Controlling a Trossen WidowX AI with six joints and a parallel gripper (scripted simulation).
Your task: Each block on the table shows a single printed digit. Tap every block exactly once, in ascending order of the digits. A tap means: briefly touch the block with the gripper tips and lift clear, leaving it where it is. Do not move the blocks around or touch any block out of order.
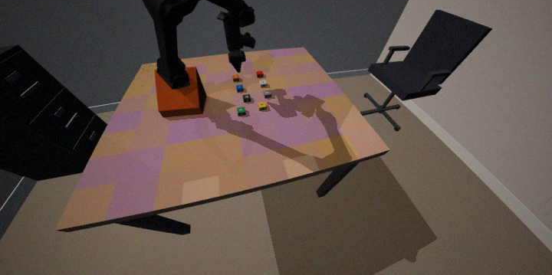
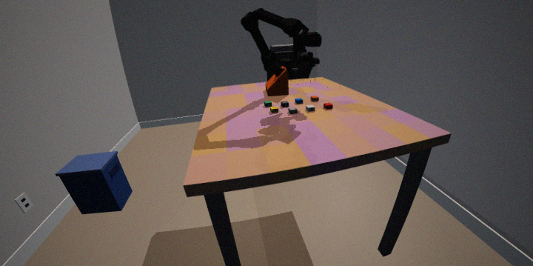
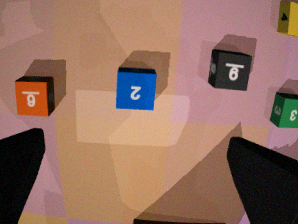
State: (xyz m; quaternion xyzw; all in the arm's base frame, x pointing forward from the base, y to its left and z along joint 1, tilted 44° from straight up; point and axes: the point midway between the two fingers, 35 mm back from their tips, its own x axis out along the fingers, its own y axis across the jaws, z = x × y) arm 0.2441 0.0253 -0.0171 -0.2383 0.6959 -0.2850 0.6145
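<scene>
Right now the grey block is 120 mm ahead of my gripper tip, 80 mm to the right of it and 110 mm below it. From my gripper tip the other things lie so: blue block 10 mm behind, 110 mm below; then dark block 10 mm ahead, 80 mm to the right, 110 mm below; then orange block 20 mm behind, 90 mm to the left, 110 mm below.
</scene>
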